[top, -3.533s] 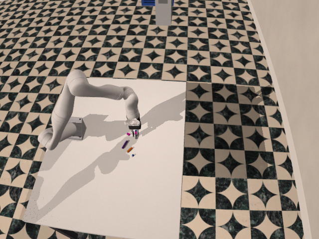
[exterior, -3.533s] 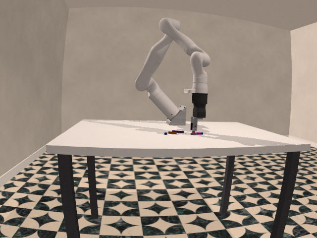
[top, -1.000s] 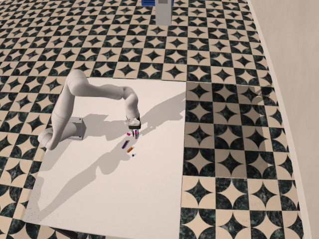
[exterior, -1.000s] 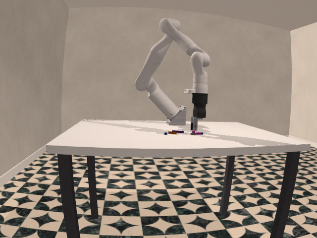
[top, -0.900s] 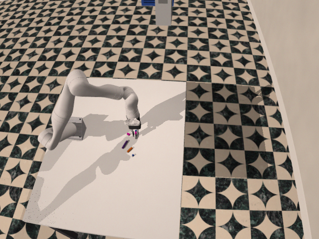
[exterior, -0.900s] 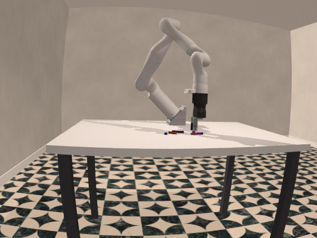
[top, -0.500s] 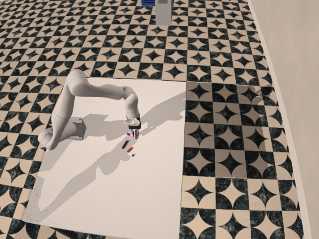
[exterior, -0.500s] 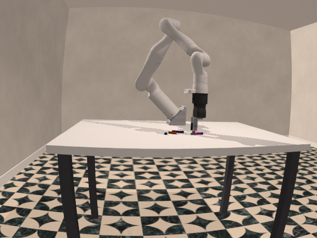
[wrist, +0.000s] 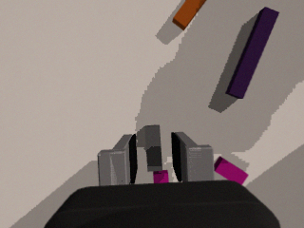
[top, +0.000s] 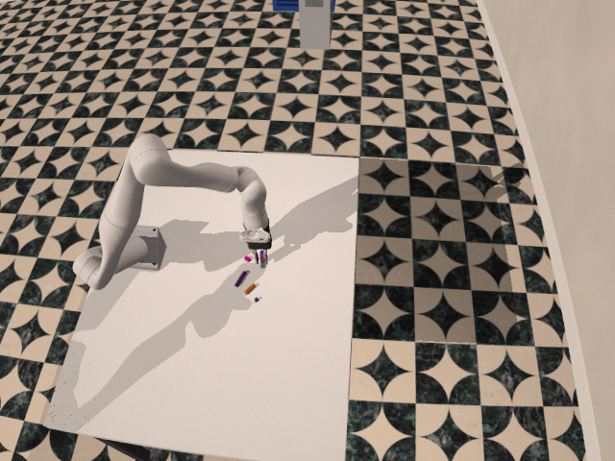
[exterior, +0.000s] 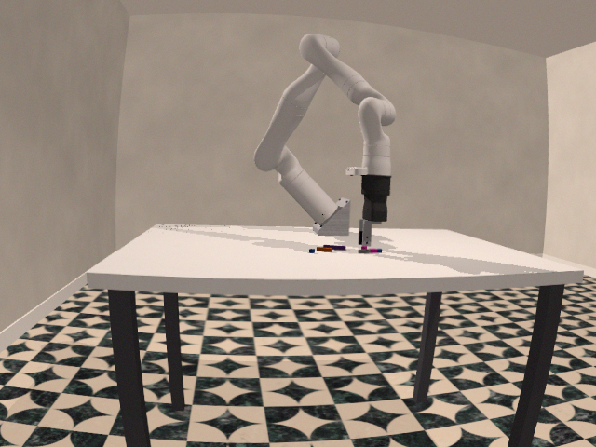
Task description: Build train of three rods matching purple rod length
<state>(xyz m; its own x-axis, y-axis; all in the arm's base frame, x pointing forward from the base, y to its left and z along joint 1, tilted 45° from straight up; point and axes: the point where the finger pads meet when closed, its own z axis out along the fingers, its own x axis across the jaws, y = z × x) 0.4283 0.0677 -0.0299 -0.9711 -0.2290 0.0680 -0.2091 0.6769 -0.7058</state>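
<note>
My gripper is now 30 mm above the grey rod. From my hand the other things lie so: purple rod 50 mm behind, 70 mm to the right, 30 mm below; then orange rod 10 mm behind, 100 mm to the right, 30 mm below.
</note>
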